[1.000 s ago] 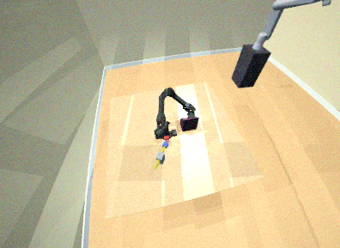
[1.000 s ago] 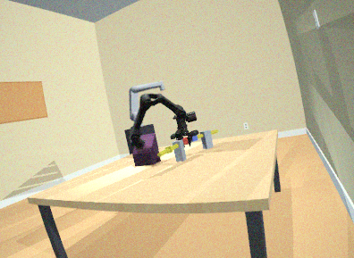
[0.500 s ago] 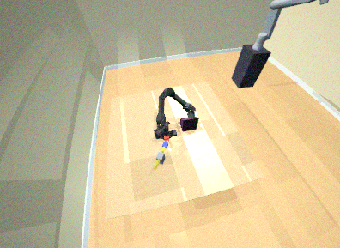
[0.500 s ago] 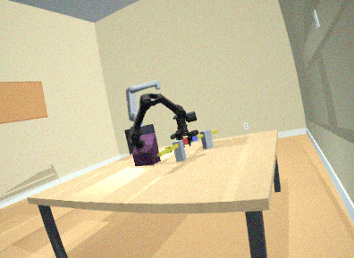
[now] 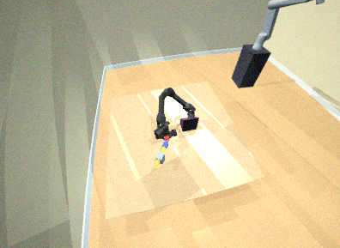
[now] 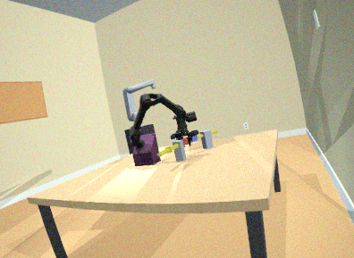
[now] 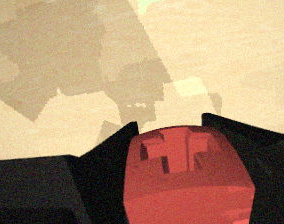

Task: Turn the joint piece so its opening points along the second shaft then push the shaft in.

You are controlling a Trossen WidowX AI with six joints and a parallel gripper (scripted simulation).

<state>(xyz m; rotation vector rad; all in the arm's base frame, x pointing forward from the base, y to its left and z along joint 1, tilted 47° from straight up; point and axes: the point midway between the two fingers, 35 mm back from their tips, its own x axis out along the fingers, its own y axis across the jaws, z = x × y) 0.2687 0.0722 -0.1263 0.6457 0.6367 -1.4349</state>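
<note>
My gripper tip is now 40 mm below the red joint piece and 10 mm to the right of it.
</note>
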